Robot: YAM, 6 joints.
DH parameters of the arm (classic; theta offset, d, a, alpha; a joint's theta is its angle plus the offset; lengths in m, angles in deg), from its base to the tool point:
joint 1: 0 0.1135 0.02 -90
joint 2: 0 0 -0.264 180
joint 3: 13.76 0 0.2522 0
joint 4: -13.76 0 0.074 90
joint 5: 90 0 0 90
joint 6: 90 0.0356 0 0
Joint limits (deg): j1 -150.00..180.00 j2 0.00..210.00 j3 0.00..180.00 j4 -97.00..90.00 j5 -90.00..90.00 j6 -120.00..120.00
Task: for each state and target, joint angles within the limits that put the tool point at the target. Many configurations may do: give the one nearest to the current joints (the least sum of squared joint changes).
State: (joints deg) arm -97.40 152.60 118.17 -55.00 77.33 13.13
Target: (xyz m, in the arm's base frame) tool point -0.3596 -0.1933 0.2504
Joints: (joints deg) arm -146.83 119.79 103.44 -71.05 78.86 13.13
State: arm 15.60 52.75 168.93 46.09 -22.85 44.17
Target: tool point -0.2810 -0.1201 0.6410
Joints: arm 25.15 59.53 162.59 33.03 -17.49 44.17
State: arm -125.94 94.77 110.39 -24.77 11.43 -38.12
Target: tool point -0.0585 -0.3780 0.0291
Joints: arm -98.02 131.85 75.13 -32.36 8.38 -38.12
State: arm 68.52 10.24 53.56 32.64 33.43 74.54
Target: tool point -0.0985 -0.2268 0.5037
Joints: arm 62.32 8.58 79.01 36.87 30.65 74.54
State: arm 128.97 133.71 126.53 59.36 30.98 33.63
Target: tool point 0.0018 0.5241 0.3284
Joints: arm 92.11 132.36 107.88 65.06 36.36 33.63
